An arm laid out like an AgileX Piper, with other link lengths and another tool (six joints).
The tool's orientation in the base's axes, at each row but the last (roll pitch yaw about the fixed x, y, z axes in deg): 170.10, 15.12, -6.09; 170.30, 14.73, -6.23; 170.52, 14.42, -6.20; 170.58, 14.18, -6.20; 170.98, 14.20, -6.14; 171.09, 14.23, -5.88; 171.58, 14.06, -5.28; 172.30, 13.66, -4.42; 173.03, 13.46, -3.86; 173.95, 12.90, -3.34
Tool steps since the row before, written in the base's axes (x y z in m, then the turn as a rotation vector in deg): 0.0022, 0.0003, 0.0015, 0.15, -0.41, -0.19; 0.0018, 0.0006, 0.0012, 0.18, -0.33, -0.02; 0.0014, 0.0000, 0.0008, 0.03, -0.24, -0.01; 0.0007, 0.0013, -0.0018, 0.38, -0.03, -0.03; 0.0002, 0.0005, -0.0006, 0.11, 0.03, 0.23; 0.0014, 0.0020, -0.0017, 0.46, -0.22, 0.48; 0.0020, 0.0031, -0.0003, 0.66, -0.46, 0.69; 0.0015, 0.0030, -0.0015, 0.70, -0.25, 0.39; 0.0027, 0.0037, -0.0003, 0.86, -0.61, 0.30; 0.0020, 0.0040, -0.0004, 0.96, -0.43, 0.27
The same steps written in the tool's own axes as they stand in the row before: 0.0017, -0.0002, -0.0021, 0.24, 0.36, 0.20; 0.0014, -0.0005, -0.0017, 0.21, 0.31, 0.02; 0.0011, 0.0000, -0.0011, 0.06, 0.23, 0.03; 0.0010, -0.0016, 0.0014, 0.38, 0.00, -0.07; 0.0003, -0.0006, 0.0005, 0.05, 0.00, -0.25; 0.0016, -0.0023, 0.0010, 0.35, 0.26, -0.55; 0.0017, -0.0032, -0.0006, 0.51, 0.52, -0.77; 0.0016, -0.0032, 0.0007, 0.60, 0.27, -0.52; 0.0024, -0.0038, -0.0007, 0.80, 0.61, -0.43; 0.0018, -0.0041, -0.0004, 0.90, 0.42, -0.44
